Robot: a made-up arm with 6 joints. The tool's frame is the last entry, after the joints.
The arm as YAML. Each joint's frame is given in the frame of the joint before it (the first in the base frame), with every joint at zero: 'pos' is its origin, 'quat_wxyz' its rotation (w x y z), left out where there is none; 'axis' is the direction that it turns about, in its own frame. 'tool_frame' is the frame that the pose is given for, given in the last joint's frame.
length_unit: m
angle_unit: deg
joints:
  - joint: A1
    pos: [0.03, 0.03, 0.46]
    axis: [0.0, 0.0, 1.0]
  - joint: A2
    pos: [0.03, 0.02, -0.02]
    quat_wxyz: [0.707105, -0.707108, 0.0, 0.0]
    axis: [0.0, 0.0, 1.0]
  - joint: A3
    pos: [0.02, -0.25, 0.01]
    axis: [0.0, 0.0, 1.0]
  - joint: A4
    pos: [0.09, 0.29, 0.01]
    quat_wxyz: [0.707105, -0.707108, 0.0, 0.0]
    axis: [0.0, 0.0, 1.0]
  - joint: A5
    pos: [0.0, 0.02, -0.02]
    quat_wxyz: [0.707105, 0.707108, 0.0, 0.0]
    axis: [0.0, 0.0, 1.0]
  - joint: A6
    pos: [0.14, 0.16, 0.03]
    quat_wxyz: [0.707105, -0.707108, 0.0, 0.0]
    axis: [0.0, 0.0, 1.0]
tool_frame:
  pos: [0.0, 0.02, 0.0]
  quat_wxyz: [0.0, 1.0, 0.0, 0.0]
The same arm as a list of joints. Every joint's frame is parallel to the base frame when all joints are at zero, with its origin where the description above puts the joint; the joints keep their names.
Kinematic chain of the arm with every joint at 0, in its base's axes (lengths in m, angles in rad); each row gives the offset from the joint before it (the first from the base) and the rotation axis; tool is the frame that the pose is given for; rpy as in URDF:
A1: xyz 0.03 0.03 0.46 axis +z
A2: xyz 0.03 0.02 -0.02 axis +y
A3: xyz 0.02 0.01 0.25 axis +y
A4: xyz 0.09 0.01 -0.29 axis -z
A5: xyz 0 -0.02 0.02 axis +y
A6: xyz 0.14 0.03 -0.16 axis -z
tool: xyz 0 -0.02 0 rpy 0 0 0

